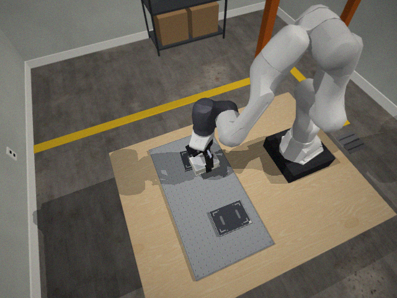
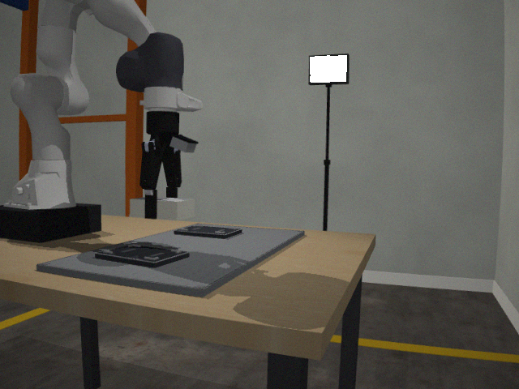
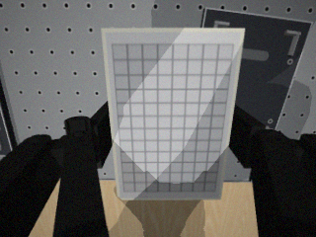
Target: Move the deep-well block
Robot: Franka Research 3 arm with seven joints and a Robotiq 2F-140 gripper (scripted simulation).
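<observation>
Now: the plate nest N2 1 cm behind my hand, 27 cm to the left of it and 10 cm below it. Round my hand: A1 mark (8 cm behind, 33 cm to the left, 9 cm below); plate nest N1 (1 cm ahead, 9 cm to the right, 10 cm below); white 96-well deep-well block (1 cm below).
</observation>
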